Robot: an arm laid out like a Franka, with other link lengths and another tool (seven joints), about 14 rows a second.
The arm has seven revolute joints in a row. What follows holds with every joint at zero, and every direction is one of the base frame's.
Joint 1 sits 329.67 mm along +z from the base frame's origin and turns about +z.
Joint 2 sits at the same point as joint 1 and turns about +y.
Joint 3 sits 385.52 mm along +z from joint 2 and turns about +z.
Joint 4 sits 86.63 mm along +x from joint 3 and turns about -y.
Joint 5 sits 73.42 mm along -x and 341.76 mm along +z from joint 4 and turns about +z.
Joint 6 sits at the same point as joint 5 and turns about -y.
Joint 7 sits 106.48 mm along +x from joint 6 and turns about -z.
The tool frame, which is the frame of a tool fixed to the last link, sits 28 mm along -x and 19 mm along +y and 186.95 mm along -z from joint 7; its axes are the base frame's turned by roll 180, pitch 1.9 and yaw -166.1 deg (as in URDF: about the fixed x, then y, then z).
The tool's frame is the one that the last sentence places.
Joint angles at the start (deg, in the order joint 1, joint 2, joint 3, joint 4, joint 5, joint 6, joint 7):
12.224 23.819 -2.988 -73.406 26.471 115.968 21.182
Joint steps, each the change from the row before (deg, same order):
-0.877 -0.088 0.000 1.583 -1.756 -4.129 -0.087
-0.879 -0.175 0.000 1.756 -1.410 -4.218 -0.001
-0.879 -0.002 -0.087 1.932 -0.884 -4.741 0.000
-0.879 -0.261 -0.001 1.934 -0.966 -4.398 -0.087
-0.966 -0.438 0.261 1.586 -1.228 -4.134 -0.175
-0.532 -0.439 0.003 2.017 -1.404 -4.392 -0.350
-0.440 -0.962 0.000 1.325 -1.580 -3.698 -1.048
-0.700 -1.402 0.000 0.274 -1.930 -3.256 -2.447
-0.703 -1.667 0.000 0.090 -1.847 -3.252 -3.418
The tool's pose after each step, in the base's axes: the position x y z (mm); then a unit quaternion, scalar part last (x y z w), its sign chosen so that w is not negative. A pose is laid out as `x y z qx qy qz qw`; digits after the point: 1 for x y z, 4 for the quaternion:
698.7 195.8 555.7 0.0407 0.9676 0.2144 0.1267
691.8 185.1 561.7 0.0347 0.9725 0.2018 0.1106
683.8 174.7 566.6 0.0304 0.9768 0.1922 0.0895
674.8 164.1 575.4 0.0256 0.9801 0.1825 0.0733
664.5 153.3 583.7 0.0203 0.9833 0.1712 0.0578
652.6 144.4 594.6 0.0120 0.9865 0.1574 0.0438
638.8 134.6 606.9 -0.0004 0.9892 0.1424 0.0350
623.0 119.5 616.5 -0.0196 0.9917 0.1247 0.0263
604.7 103.9 627.7 -0.0459 0.9929 0.1084 0.0182

